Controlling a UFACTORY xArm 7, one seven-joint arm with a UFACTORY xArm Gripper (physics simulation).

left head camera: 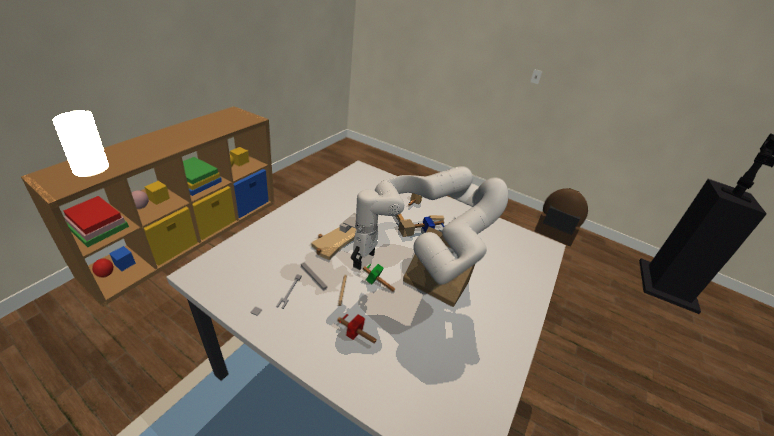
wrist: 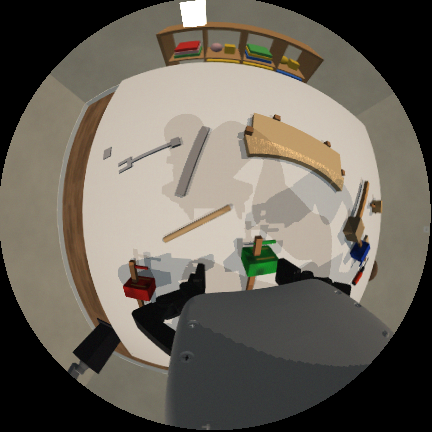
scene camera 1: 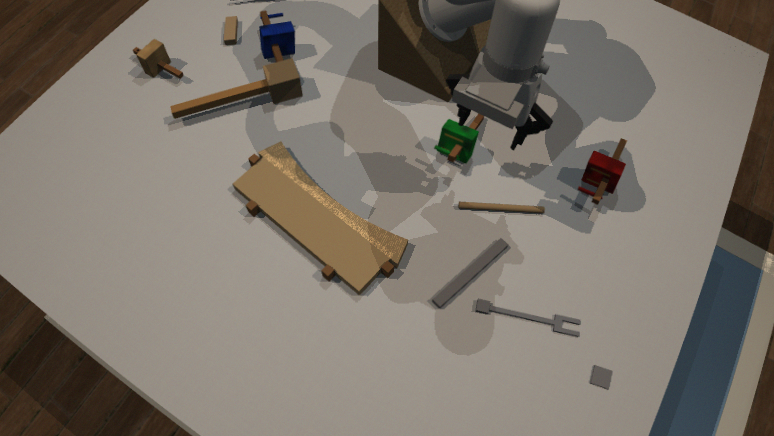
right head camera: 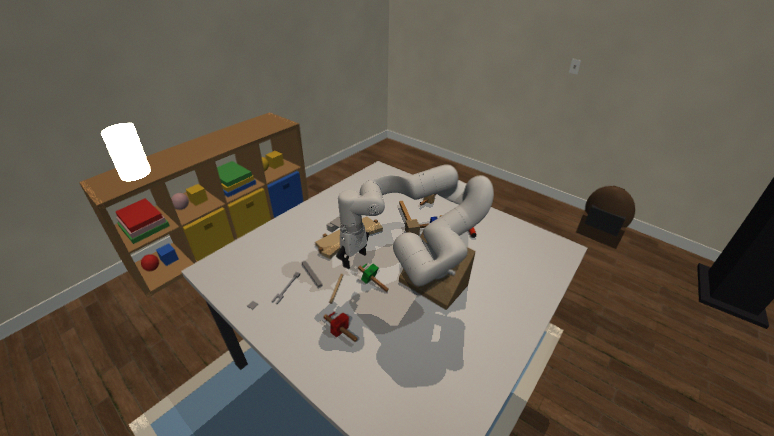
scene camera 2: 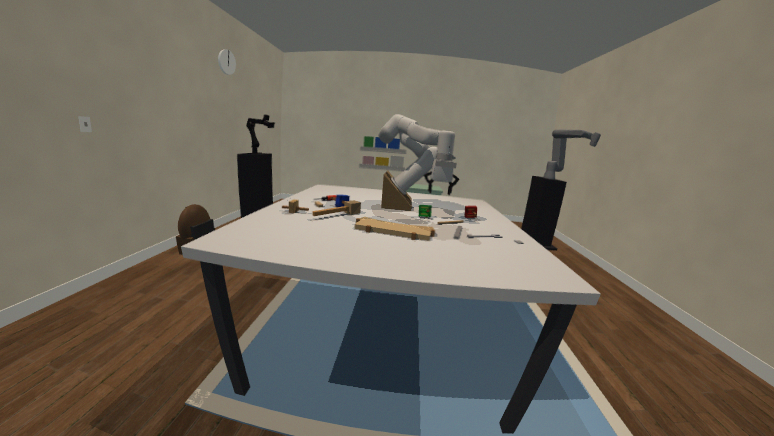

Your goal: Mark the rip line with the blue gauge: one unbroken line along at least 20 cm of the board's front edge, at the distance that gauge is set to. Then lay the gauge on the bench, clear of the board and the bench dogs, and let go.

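Where they show: gripper, fingertip midpoint: [left head camera: 363,261] [wrist: 242,273] [scene camera 1: 489,131] [right head camera: 354,260] [scene camera 2: 439,193]; arm's base, link origin: [scene camera 1: 442,10] [scene camera 2: 398,186].
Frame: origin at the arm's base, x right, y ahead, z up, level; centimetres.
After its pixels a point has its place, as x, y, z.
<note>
The blue gauge [left head camera: 428,222] {27.4, 15.9, -4.5} [right head camera: 433,219] {29.0, 17.2, -4.3} [scene camera 1: 277,39] {27.8, 17.2, -5.8} [scene camera 2: 342,200] {28.5, 18.2, -6.7} [wrist: 360,251] {26.9, 16.3, -6.2} lies on the bench beside the mallet head; one end of its beam meets or passes behind that head, I cannot tell which. The board [left head camera: 335,242] {-5.4, 46.2, -9.0} [scene camera 1: 303,211] {3.6, 46.7, -9.0} [scene camera 2: 395,228] {1.3, 49.2, -9.0} [wrist: 295,145] {-2.0, 46.4, -9.0} lies flat, one long edge straight and one curved, with small brown bench dogs [scene camera 1: 328,271] [wrist: 249,130] around it. My gripper [left head camera: 364,259] {-19.3, 24.7, 2.1} [right head camera: 354,258] {-19.3, 24.7, 2.1} [scene camera 1: 488,132] {-19.3, 24.7, 2.1} [scene camera 2: 440,191] {-19.3, 24.7, 2.1} [wrist: 242,273] {-19.3, 24.7, 2.1} is open and empty, pointing down above the bench near the green gauge, away from the blue gauge and the board.
The green gauge [scene camera 1: 458,141] {-14.2, 23.1, -6.1} [wrist: 259,260] {-14.5, 22.8, -5.2} and red gauge [scene camera 1: 603,172] {-39.5, 16.8, -5.8} [wrist: 139,288] {-38.0, 16.6, -5.2} lie near the gripper. A mallet [scene camera 1: 219,98] {30.2, 34.1, -7.4}, wooden gauge [scene camera 1: 153,57] {48.5, 32.0, -6.6}, dowel [scene camera 1: 501,207] {-25.8, 29.5, -9.9}, grey bar [scene camera 1: 470,272] {-25.9, 43.2, -9.9}, forked tool [scene camera 1: 522,314] {-36.2, 45.7, -10.5} and grey square [scene camera 1: 601,376] {-51.4, 49.3, -10.7} also lie there.
</note>
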